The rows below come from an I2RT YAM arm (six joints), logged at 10 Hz.
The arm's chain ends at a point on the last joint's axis. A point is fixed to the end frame.
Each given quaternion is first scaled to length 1.
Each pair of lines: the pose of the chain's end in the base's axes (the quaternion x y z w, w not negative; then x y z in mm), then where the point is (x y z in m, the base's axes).
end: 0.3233, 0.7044, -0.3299, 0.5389, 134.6, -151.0, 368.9
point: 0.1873 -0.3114 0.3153
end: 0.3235, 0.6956, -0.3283, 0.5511, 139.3, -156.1, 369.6
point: 0.1940 -0.3169 0.3193
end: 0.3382, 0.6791, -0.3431, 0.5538, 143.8, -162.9, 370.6
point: 0.1922 -0.3269 0.3242
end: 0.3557, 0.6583, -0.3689, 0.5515, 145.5, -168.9, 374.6
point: 0.1832 -0.3370 0.3336
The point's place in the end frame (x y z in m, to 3 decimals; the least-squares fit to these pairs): 0.025 -0.043 0.170
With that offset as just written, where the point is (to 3 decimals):
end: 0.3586, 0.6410, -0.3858, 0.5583, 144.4, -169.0, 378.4
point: 0.178 -0.340 0.344
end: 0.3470, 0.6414, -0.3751, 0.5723, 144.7, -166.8, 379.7
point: 0.185 -0.336 0.348
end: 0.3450, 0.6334, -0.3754, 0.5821, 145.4, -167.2, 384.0
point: 0.187 -0.337 0.355
